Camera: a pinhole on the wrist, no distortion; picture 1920 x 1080 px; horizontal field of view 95.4 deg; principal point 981.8 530.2 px. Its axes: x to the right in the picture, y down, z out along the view. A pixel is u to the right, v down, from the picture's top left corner.
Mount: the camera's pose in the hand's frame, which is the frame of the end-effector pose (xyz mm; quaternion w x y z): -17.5 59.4 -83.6 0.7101 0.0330 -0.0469 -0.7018
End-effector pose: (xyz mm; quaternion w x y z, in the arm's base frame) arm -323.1 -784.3 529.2 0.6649 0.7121 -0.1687 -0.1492
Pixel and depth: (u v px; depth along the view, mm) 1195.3 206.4 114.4
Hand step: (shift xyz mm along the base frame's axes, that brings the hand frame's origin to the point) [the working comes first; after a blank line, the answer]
In the camera's frame: 28.0 -42.4 114.4

-77.6 6.6 30.3
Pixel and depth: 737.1 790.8 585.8
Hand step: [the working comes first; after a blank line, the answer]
In the camera's frame: -164.1 174.8 585.8

-155.5 -514.2 200.6
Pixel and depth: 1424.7 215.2 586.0
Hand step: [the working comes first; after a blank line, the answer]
In the camera's frame: 297.1 -211.3 586.0

-461.4 -290.2 -266.3
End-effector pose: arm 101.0 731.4 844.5 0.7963 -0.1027 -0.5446 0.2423
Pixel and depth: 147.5 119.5 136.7
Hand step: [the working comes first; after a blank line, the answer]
In the camera's frame: -130.6 -64.3 136.7

-119.7 112.0 -145.9
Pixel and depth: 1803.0 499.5 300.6
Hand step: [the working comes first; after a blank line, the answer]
In the camera's frame: 282.6 -10.6 300.6

-158.8 -238.8 129.5
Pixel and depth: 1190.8 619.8 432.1
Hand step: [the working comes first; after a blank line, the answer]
In the camera's frame: 103.4 44.3 432.1

-320.0 -76.3 133.8
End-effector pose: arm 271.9 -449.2 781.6 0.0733 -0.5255 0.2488 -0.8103
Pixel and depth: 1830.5 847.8 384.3
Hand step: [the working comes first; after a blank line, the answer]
In the camera's frame: 373.4 139.7 384.3

293.2 127.8 317.3
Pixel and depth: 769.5 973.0 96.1
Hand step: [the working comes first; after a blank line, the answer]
In the camera's frame: -23.4 48.7 96.1

-5.8 -86.8 -19.3
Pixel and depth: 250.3 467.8 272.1
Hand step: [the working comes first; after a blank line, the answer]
In the camera's frame: -227.9 -19.4 272.1

148.6 -284.9 -139.0
